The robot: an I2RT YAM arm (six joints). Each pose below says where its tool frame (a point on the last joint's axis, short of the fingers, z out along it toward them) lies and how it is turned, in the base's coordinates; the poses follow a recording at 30 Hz.
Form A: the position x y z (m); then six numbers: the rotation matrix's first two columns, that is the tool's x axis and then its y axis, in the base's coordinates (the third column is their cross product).
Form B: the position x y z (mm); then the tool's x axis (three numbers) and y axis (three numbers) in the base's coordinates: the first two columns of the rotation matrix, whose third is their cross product. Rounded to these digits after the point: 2 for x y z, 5 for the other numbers.
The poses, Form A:
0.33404 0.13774 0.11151 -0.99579 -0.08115 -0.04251 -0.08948 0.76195 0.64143
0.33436 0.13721 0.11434 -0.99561 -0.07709 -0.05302 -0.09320 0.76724 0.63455
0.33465 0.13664 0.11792 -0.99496 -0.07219 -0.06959 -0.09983 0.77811 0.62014
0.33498 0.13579 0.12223 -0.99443 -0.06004 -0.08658 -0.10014 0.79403 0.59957
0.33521 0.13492 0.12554 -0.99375 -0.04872 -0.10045 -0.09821 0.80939 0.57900
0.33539 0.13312 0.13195 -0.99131 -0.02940 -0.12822 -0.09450 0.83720 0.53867
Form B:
334.04 137.74 111.51 -0.99579 -0.08115 -0.04251 -0.08948 0.76195 0.64143
334.36 137.21 114.34 -0.99561 -0.07709 -0.05302 -0.09320 0.76724 0.63455
334.65 136.64 117.92 -0.99496 -0.07219 -0.06959 -0.09983 0.77811 0.62014
334.98 135.79 122.23 -0.99443 -0.06004 -0.08658 -0.10014 0.79403 0.59957
335.21 134.92 125.54 -0.99375 -0.04872 -0.10045 -0.09821 0.80939 0.57900
335.39 133.12 131.95 -0.99131 -0.02940 -0.12822 -0.09450 0.83720 0.53867

